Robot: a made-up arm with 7 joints. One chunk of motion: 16 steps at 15 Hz.
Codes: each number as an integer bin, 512 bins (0 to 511) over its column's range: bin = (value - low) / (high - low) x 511, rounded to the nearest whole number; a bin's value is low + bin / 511 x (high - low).
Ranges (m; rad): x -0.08..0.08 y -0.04..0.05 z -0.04..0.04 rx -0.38..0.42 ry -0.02..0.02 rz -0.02..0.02
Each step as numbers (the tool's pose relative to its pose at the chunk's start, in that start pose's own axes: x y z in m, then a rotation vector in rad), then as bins.
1 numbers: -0.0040 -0.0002 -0.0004 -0.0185 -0.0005 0.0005
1 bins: 243 226 253 231 249 262
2 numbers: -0.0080 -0.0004 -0.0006 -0.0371 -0.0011 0.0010
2 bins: 230 225 252 219 241 268
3 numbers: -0.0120 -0.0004 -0.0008 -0.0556 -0.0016 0.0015
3 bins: 217 225 250 207 235 275
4 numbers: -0.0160 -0.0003 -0.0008 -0.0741 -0.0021 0.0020
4 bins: 204 225 250 195 229 281
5 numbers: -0.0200 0.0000 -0.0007 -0.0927 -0.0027 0.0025
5 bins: 192 227 251 184 221 287
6 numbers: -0.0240 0.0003 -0.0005 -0.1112 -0.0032 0.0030
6 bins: 179 229 252 172 215 294
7 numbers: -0.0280 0.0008 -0.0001 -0.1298 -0.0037 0.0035
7 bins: 166 232 255 160 208 300
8 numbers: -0.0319 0.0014 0.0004 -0.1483 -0.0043 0.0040
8 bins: 154 235 258 148 201 307
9 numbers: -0.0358 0.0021 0.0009 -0.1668 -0.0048 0.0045
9 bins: 141 239 261 136 194 313
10 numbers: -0.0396 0.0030 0.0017 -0.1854 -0.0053 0.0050
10 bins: 129 244 266 124 188 319
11 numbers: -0.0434 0.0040 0.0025 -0.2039 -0.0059 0.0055
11 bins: 117 250 271 112 180 326
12 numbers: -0.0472 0.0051 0.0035 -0.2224 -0.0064 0.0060
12 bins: 105 256 278 101 174 332
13 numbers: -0.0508 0.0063 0.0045 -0.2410 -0.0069 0.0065
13 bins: 93 263 284 89 167 339
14 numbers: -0.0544 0.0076 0.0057 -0.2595 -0.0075 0.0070
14 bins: 82 270 292 77 160 345
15 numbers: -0.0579 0.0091 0.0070 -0.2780 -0.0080 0.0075
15 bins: 71 279 300 65 153 351
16 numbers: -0.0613 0.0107 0.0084 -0.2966 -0.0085 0.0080
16 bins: 60 288 309 53 147 358
